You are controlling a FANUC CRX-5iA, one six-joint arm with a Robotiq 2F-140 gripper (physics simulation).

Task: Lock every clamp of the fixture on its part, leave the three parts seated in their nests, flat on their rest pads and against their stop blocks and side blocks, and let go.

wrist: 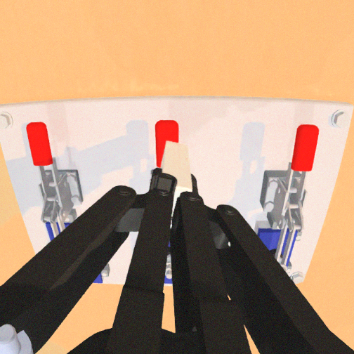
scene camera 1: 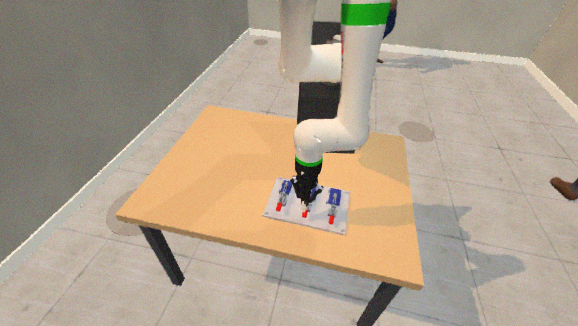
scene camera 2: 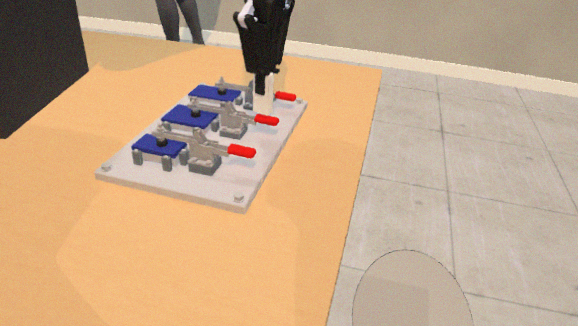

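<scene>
A light fixture plate carries three toggle clamps over three blue parts. The near part, middle part and far part look flat in their nests in scene view 2, with black clamp pads down on them. The near red handle, middle handle and far handle lie low. My gripper is shut and empty, its pale fingertips above the middle clamp, near its handle. It hides part of that clamp from the wrist.
The plate lies on a wooden table, with bolts such as one at its corners. The dark robot pedestal stands behind the table. A person's legs show beyond it.
</scene>
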